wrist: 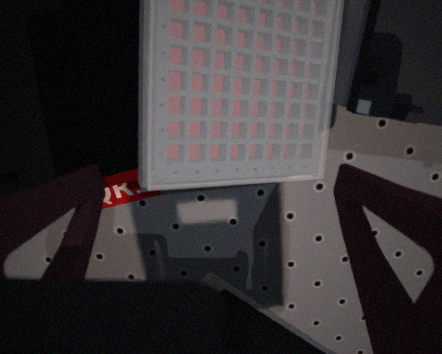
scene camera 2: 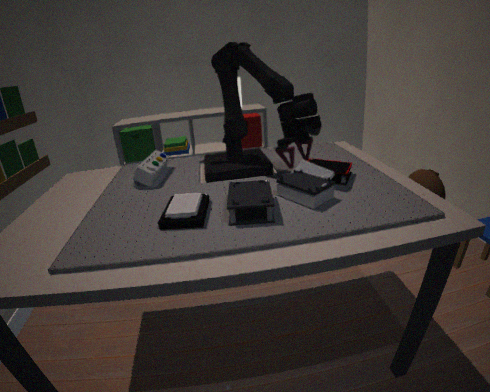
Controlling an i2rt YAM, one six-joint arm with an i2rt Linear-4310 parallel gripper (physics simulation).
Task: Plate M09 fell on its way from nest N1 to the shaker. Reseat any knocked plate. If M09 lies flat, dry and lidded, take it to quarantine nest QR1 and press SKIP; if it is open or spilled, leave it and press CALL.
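Frame: origin at the arm's base, x ahead, y left, z up, level; centimetres.
Seen in the pictures: gripper, fingertip midpoint: [wrist: 219, 177] [scene camera 2: 299, 164]; arm's base at its link origin: [scene camera 2: 235, 159].
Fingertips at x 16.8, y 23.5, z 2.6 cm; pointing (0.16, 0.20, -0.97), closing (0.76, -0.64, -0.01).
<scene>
Pixels of each thing's top centre, then the offset from my fingertips to it. "pt": a spot on its surface instead.
- grey box with the dark top, surface spot: [scene camera 2: 306, 190] pt dx +20.7, dy -0.8, dz -0.4 cm
- red-edged black nest at its top centre: [wrist: 2, 7] [scene camera 2: 327, 164] dx -2.1, dy +10.3, dz -1.2 cm
- red label at a spot on its surface: [wrist: 120, 189] pt dx -6.3, dy +1.6, dz -5.4 cm
- white-topped plate at its top centre: [scene camera 2: 184, 202] dx +21.8, dy -35.3, dz -1.8 cm
- sloped button box at a spot on its surface: [scene camera 2: 151, 169] pt dx -1.9, dy -53.1, dz +0.6 cm
A pale plate with pink wells [scene camera 2: 316, 170] [wrist: 240, 90] lies between the grey box with the dark top [scene camera 2: 306, 190] and the red-edged black nest [scene camera 2: 340, 170]. It looks tilted in the scene view; in the wrist view a clear lid seems to cover it, and its far end is cut off. A red label [wrist: 120, 189] with partly hidden letters, possibly QR1, shows beside its near corner. My gripper [scene camera 2: 297, 160] [wrist: 219, 177] is open, its fingers wide apart near the plate's near edge, with nothing held. Whether the plate is M09 cannot be read.
A white-topped plate [scene camera 2: 184, 205] sits in a black nest [scene camera 2: 185, 223] at the front left. A dark raised stand [scene camera 2: 251, 193] is at the front middle. A sloped button box [scene camera 2: 152, 170] stands at the back left. A shelf unit [scene camera 2: 190, 116] is behind the arm base.
</scene>
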